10 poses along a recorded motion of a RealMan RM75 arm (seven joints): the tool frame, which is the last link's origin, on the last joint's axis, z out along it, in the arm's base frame.
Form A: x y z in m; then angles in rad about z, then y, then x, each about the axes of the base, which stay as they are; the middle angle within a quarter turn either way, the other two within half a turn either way.
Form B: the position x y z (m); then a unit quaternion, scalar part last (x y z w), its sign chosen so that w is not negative. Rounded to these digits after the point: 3 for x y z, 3 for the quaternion.
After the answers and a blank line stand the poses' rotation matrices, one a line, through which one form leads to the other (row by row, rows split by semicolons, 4 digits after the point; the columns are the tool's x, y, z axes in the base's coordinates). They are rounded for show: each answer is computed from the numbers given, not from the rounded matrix.
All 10 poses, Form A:
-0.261 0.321 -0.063 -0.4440 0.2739 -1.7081
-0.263 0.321 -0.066 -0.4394 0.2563 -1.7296
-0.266 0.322 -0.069 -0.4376 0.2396 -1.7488
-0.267 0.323 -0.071 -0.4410 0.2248 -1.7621
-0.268 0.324 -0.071 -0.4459 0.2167 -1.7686
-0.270 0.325 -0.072 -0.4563 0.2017 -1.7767
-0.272 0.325 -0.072 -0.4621 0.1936 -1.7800
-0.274 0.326 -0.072 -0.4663 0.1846 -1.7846
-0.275 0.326 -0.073 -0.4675 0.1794 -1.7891
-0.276 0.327 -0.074 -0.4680 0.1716 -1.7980
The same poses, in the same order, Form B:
-0.261 0.321 -0.063 -0.748 -0.077 -0.244 0.612
-0.263 0.321 -0.066 -0.755 -0.084 -0.235 0.607
-0.266 0.322 -0.069 -0.760 -0.090 -0.228 0.602
-0.267 0.323 -0.071 -0.764 -0.098 -0.223 0.598
-0.268 0.324 -0.071 -0.765 -0.103 -0.221 0.596
-0.270 0.325 -0.072 -0.766 -0.113 -0.218 0.594
-0.272 0.325 -0.072 -0.767 -0.118 -0.217 0.593
-0.274 0.326 -0.072 -0.768 -0.123 -0.214 0.591
-0.275 0.326 -0.073 -0.769 -0.125 -0.212 0.590
-0.276 0.327 -0.074 -0.771 -0.129 -0.209 0.588

0.8694 0.4135 0.2705; -0.1832 -0.2387 0.9537; 0.4589 -0.8786 -0.1318
0.8754 0.4115 0.2535; -0.1593 -0.2496 0.9552; 0.4563 -0.8766 -0.1530
0.8799 0.4117 0.2373; -0.1365 -0.2594 0.9561; 0.4551 -0.8737 -0.1720
0.8816 0.4161 0.2229; -0.1167 -0.2654 0.9571; 0.4574 -0.8697 -0.1854
0.8811 0.4212 0.2150; -0.1055 -0.2682 0.9576; 0.4610 -0.8664 -0.1919
0.8795 0.4317 0.2003; -0.0860 -0.2699 0.9590; 0.4681 -0.8607 -0.2003
0.8784 0.4375 0.1924; -0.0759 -0.2698 0.9599; 0.4719 -0.8578 -0.2038
0.8781 0.4419 0.1836; -0.0648 -0.2702 0.9606; 0.4741 -0.8554 -0.2086
0.8784 0.4434 0.1784; -0.0579 -0.2718 0.9606; 0.4745 -0.8541 -0.2131
0.8794 0.4445 0.1708; -0.0469 -0.2761 0.9600; 0.4738 -0.8522 -0.2219

